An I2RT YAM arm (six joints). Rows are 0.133 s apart.
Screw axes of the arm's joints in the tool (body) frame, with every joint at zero. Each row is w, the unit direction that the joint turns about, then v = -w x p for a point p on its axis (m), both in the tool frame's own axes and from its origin. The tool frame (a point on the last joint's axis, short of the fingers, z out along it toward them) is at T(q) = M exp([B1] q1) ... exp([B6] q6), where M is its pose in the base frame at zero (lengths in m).
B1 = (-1, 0, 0, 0.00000, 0.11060, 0.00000)
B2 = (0, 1, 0, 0.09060, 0.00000, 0.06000)
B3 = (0, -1, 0, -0.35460, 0.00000, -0.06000)
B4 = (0, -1, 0, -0.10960, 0.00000, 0.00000)
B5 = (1, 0, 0, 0.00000, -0.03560, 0.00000)
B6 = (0, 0, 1, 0.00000, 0.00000, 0.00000)
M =
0 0 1 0.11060
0 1 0 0.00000
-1 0 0 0.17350
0 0 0 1
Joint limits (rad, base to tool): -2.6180..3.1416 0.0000..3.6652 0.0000..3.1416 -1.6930..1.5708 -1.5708..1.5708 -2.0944..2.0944
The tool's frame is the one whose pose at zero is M.
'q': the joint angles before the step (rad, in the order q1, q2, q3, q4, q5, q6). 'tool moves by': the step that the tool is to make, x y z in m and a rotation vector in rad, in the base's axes. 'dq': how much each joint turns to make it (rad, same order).
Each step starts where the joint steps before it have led.
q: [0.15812, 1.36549, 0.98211, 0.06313, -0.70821, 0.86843]
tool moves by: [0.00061, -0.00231, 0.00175, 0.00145, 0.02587, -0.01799]
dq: [-0.00686, 0.00000, 0.01413, -0.03206, 0.00878, 0.01145]
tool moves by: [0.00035, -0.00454, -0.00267, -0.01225, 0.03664, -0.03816]
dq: [-0.01222, -0.00001, 0.00380, -0.03967, 0.02669, 0.00342]
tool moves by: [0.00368, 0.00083, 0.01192, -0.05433, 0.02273, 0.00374]
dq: [0.00269, 0.01758, 0.08699, -0.13617, 0.01910, -0.05950]
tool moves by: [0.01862, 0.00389, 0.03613, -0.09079, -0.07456, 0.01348]
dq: [0.00686, 0.07362, 0.20981, -0.14457, 0.03737, -0.11635]
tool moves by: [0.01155, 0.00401, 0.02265, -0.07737, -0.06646, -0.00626]
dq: [0.01104, 0.05188, 0.13695, -0.07860, 0.05301, -0.08509]
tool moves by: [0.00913, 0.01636, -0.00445, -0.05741, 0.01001, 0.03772]
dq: [0.04351, 0.05494, 0.05417, -0.04767, 0.02977, -0.05415]
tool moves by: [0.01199, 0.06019, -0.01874, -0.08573, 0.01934, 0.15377]
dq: [0.14878, 0.12587, 0.08886, -0.04423, 0.03472, -0.07934]
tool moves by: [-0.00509, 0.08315, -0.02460, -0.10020, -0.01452, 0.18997]
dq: [0.19417, 0.14304, 0.09955, -0.02596, 0.05836, -0.08622]
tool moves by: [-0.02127, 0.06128, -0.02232, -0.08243, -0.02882, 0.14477]
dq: [0.14726, 0.09003, 0.04924, -0.01183, 0.05380, -0.07018]
